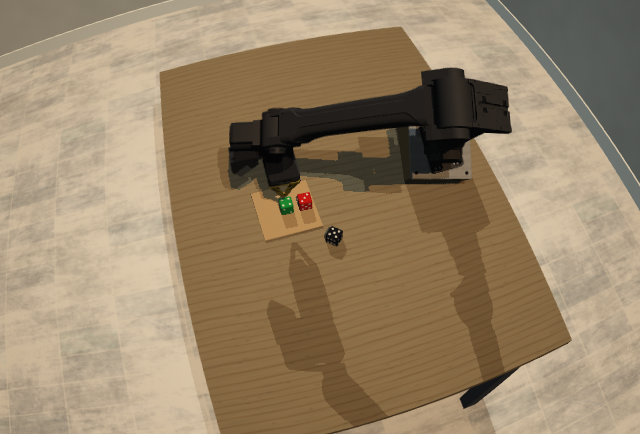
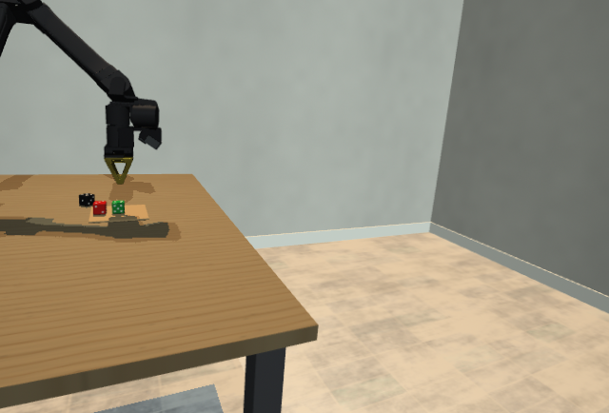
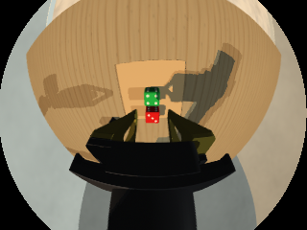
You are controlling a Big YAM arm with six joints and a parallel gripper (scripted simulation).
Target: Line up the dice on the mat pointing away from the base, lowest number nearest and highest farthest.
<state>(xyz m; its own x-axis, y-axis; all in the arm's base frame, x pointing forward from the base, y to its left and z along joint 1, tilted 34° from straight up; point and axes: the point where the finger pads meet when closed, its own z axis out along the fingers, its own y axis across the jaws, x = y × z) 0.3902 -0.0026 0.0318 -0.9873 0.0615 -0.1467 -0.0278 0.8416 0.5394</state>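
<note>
My gripper is now 110 mm to the right of the black die, 100 mm past it and 80 mm above it. Also, from my hand: tan mat 90 mm below; then green die 80 mm below, 10 mm behind; then red die 80 mm below, 50 mm behind.
</note>
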